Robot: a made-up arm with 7 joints. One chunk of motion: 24 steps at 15 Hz.
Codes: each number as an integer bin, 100 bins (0 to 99) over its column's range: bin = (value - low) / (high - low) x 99, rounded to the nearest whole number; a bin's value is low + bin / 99 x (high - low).
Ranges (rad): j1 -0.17..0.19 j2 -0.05..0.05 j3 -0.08..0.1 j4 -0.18..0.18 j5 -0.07..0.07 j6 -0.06..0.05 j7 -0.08..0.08
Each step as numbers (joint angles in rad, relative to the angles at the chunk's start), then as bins.
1 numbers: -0.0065 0.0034 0.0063 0.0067 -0.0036 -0.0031 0.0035
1 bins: 45 53 47 51 47 51 52
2 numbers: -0.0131 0.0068 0.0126 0.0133 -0.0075 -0.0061 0.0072
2 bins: 43 56 51 53 44 49 54
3 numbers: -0.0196 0.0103 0.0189 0.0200 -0.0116 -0.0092 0.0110
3 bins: 41 60 54 55 41 46 56
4 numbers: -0.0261 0.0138 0.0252 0.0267 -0.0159 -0.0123 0.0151
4 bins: 40 63 58 57 38 43 59
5 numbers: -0.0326 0.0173 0.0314 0.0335 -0.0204 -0.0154 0.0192
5 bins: 38 67 61 59 35 40 61
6 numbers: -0.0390 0.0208 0.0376 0.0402 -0.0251 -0.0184 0.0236
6 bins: 36 70 65 61 32 37 64
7 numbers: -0.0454 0.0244 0.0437 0.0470 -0.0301 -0.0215 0.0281
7 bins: 34 74 68 62 28 35 67
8 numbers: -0.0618 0.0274 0.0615 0.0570 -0.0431 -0.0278 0.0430
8 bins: 30 77 78 65 19 29 76
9 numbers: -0.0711 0.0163 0.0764 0.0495 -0.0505 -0.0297 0.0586
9 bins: 27 66 86 63 14 27 86
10 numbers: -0.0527 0.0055 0.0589 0.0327 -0.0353 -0.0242 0.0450
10 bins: 32 55 76 58 25 32 77
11 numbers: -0.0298 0.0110 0.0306 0.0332 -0.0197 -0.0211 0.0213
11 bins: 39 60 61 59 36 35 63
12 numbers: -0.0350 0.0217 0.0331 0.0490 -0.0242 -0.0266 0.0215
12 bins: 37 71 62 63 32 30 63
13 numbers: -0.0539 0.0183 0.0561 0.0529 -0.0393 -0.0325 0.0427
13 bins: 32 68 75 64 22 25 76
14 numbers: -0.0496 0.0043 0.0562 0.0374 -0.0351 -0.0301 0.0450
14 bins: 33 54 75 60 25 27 77
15 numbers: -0.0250 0.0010 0.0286 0.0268 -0.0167 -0.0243 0.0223
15 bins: 40 50 60 57 38 32 63
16 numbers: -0.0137 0.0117 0.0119 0.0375 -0.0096 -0.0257 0.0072
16 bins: 43 61 51 60 43 31 54
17 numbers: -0.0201 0.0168 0.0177 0.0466 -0.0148 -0.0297 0.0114
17 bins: 41 66 54 62 39 27 57
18 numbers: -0.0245 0.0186 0.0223 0.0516 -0.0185 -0.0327 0.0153
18 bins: 40 68 56 64 36 25 59
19 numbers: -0.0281 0.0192 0.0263 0.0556 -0.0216 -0.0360 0.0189
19 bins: 39 69 58 65 34 22 61
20 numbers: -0.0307 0.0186 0.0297 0.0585 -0.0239 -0.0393 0.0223
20 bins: 38 68 60 66 33 19 63
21 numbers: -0.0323 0.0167 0.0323 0.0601 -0.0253 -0.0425 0.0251
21 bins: 38 66 62 66 32 16 65
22 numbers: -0.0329 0.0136 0.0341 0.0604 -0.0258 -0.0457 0.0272
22 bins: 38 63 63 66 31 13 66
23 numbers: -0.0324 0.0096 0.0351 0.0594 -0.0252 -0.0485 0.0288
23 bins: 38 59 63 66 32 10 67
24 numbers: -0.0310 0.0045 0.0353 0.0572 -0.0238 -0.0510 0.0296
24 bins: 38 54 63 65 33 8 68
